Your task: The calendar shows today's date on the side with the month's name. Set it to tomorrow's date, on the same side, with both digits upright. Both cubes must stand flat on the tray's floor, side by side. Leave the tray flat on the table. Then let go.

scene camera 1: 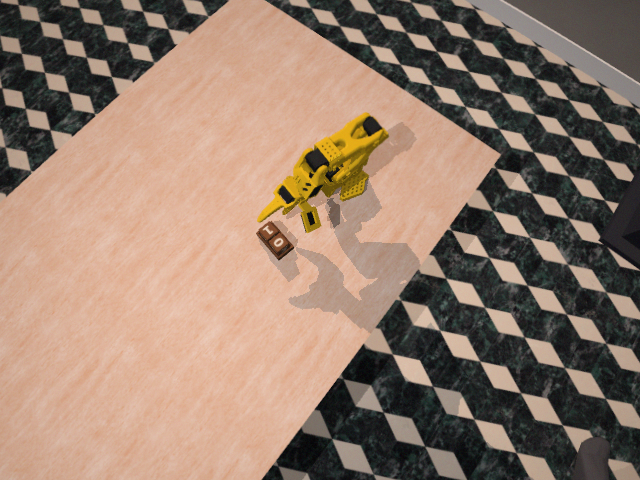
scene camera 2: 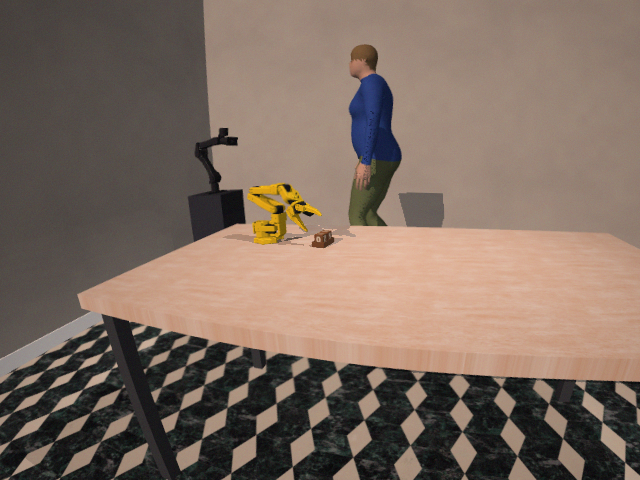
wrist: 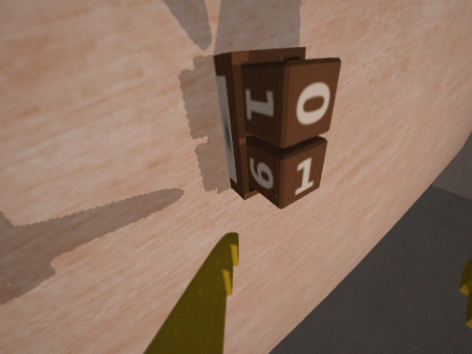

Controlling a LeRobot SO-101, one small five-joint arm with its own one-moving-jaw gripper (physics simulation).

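Pixels of known places: hand, its tool point: (scene camera 1: pixel 283 213) (scene camera 2: pixel 306 229) (wrist: pixel 238 244); arm's base, origin of its link: (scene camera 1: pixel 338 186) (scene camera 2: pixel 274 240).
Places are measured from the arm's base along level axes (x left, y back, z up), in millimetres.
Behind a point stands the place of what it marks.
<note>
The brown tray (scene camera 1: pixel 283 255) {z 16, x 12, y -212 mm} (scene camera 2: pixel 322 244) {z 12, x -67, y -207 mm} (wrist: pixel 226 64) {z 12, x 12, y -181 mm} rests on the table, with a white label (wrist: pixel 227 127) {z 6, x -17, y -176 mm} on one long side; its writing is unreadable. Two brown cubes stand in it side by side. In the wrist view the upper cube (scene camera 1: pixel 278 242) {z 42, x -9, y -201 mm} (wrist: pixel 312 102) {z 42, x -8, y -199 mm} has 0 on top and 1 on the label side, the 1's top toward the cube's top. The lower cube (scene camera 1: pixel 268 230) {z 42, x -43, y -194 mm} (wrist: pixel 304 175) {z 42, x -43, y -194 mm} has 1 on top and a 6 or 9 on the label side; I cannot tell which. My gripper (scene camera 1: pixel 285 225) {z 53, x -41, y -146 mm} (scene camera 2: pixel 312 222) {z 53, x -41, y -146 mm} (wrist: pixel 350 260) is open and empty, beside and above the tray, touching neither cube.
The yellow arm (scene camera 1: pixel 330 155) {z 206, x -1, y -46 mm} (scene camera 2: pixel 269 227) {z 53, x -18, y 5 mm} stands on the wooden table (scene camera 1: pixel 155 284) {z 0, x -166, y -434 mm} (scene camera 2: pixel 387 294) {z 0, x -390, y -458 mm}. The table edge lies beyond its base. A person (scene camera 2: pixel 374 118) stands behind the table. A black arm (scene camera 2: pixel 206 160) stands on a dark pedestal (scene camera 2: pixel 217 211) off the table.
</note>
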